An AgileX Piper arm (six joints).
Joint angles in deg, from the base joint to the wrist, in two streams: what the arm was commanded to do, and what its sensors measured. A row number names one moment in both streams.
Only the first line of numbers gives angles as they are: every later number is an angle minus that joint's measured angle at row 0.
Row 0, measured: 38.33 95.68 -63.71 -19.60 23.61 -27.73
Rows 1 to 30, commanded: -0.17 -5.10 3.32 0.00 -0.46 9.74; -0.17 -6.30 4.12 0.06 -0.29 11.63; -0.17 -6.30 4.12 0.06 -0.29 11.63; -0.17 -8.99 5.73 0.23 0.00 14.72; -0.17 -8.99 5.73 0.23 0.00 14.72; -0.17 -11.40 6.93 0.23 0.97 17.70; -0.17 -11.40 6.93 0.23 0.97 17.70; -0.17 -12.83 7.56 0.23 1.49 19.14; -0.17 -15.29 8.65 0.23 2.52 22.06; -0.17 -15.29 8.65 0.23 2.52 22.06; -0.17 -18.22 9.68 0.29 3.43 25.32; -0.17 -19.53 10.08 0.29 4.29 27.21; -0.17 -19.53 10.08 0.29 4.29 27.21; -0.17 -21.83 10.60 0.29 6.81 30.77; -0.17 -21.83 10.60 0.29 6.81 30.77; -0.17 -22.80 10.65 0.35 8.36 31.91; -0.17 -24.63 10.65 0.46 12.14 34.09; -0.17 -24.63 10.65 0.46 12.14 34.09; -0.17 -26.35 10.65 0.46 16.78 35.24; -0.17 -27.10 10.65 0.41 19.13 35.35; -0.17 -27.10 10.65 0.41 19.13 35.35; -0.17 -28.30 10.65 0.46 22.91 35.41; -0.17 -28.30 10.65 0.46 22.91 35.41; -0.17 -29.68 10.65 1.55 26.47 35.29; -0.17 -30.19 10.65 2.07 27.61 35.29; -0.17 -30.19 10.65 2.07 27.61 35.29; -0.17 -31.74 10.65 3.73 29.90 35.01; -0.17 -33.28 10.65 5.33 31.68 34.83; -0.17 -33.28 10.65 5.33 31.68 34.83; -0.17 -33.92 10.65 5.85 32.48 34.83
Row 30, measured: 0.00 -32.02 10.42 3.84 29.73 34.89
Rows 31 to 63, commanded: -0.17 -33.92 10.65 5.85 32.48 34.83; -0.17 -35.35 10.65 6.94 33.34 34.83; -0.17 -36.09 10.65 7.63 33.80 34.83; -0.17 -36.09 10.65 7.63 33.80 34.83; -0.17 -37.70 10.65 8.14 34.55 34.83; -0.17 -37.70 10.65 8.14 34.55 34.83; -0.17 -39.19 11.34 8.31 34.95 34.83; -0.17 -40.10 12.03 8.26 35.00 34.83; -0.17 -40.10 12.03 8.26 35.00 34.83; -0.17 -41.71 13.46 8.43 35.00 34.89; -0.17 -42.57 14.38 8.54 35.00 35.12; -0.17 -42.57 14.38 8.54 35.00 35.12; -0.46 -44.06 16.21 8.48 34.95 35.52; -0.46 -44.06 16.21 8.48 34.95 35.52; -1.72 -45.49 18.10 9.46 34.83 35.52; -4.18 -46.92 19.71 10.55 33.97 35.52; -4.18 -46.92 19.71 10.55 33.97 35.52; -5.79 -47.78 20.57 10.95 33.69 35.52; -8.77 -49.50 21.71 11.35 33.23 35.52; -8.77 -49.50 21.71 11.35 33.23 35.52; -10.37 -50.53 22.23 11.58 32.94 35.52; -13.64 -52.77 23.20 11.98 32.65 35.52; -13.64 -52.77 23.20 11.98 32.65 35.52; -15.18 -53.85 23.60 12.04 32.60 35.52; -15.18 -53.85 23.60 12.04 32.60 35.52; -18.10 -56.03 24.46 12.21 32.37 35.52; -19.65 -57.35 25.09 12.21 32.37 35.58; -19.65 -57.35 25.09 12.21 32.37 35.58; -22.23 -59.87 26.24 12.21 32.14 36.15; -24.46 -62.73 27.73 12.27 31.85 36.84; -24.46 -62.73 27.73 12.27 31.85 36.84; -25.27 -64.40 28.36 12.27 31.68 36.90; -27.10 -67.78 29.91 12.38 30.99 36.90
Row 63, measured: -24.69 -63.82 28.01 11.87 31.91 36.27
